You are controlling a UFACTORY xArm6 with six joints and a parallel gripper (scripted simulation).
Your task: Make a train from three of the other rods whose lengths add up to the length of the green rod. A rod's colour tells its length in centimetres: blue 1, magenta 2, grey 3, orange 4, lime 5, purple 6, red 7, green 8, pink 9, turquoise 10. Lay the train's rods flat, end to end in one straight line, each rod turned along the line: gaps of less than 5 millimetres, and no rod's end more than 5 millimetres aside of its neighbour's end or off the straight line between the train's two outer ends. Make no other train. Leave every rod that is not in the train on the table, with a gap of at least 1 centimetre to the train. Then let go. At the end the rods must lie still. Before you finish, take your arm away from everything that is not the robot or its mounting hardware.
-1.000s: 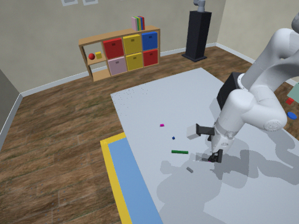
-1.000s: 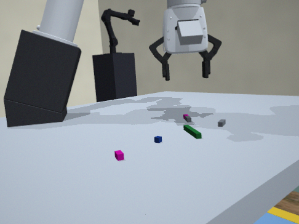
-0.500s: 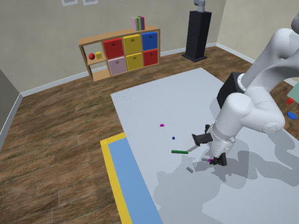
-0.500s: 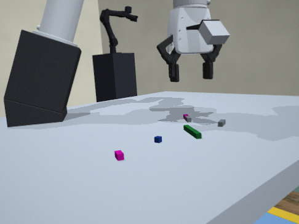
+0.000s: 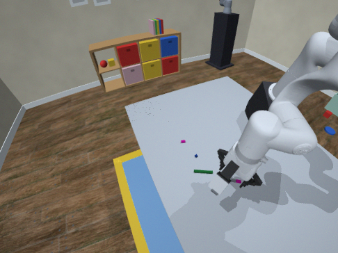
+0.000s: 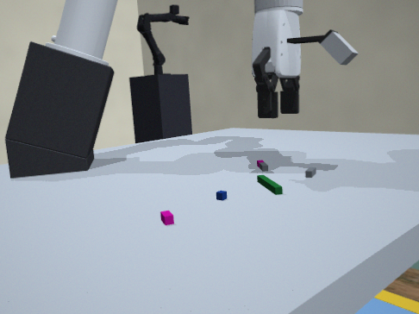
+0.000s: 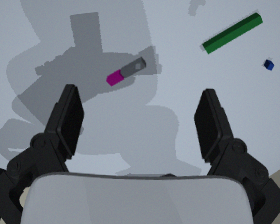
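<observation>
Now: the green rod 100 mm to the right of my hand, 100 mm below it and 40 mm ahead of it. The rest, counted from my hand: blue rod 180 mm to the right, 100 mm below, 10 mm ahead.
</observation>
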